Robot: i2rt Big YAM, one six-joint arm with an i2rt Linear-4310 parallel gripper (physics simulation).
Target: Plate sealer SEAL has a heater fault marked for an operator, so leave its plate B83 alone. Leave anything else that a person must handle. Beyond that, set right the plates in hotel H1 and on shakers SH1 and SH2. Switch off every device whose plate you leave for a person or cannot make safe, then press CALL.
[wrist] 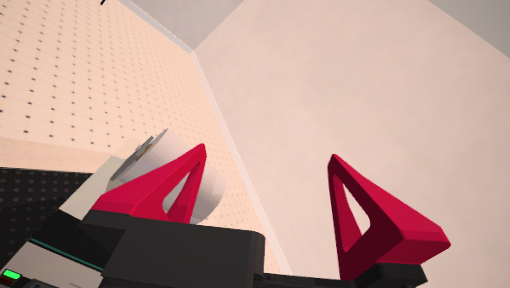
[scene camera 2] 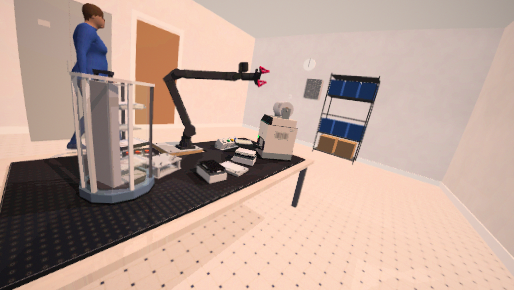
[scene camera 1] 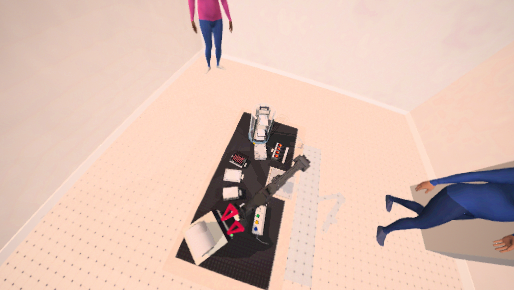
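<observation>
My gripper is open and empty, high above the table beside the plate sealer. The sealer carries a white roll and shows a green light in the wrist view. Plate B83 cannot be made out. The hotel tower stands at the table's far end from the sealer and holds several plates. A dark-topped device, a flat white unit and a white-topped device stand in a row. Their labels are unreadable.
A button box with coloured buttons stands beside the arm. A white stand is next to the hotel, near a holder with orange-red items. One person in blue and one in pink stand away from the table.
</observation>
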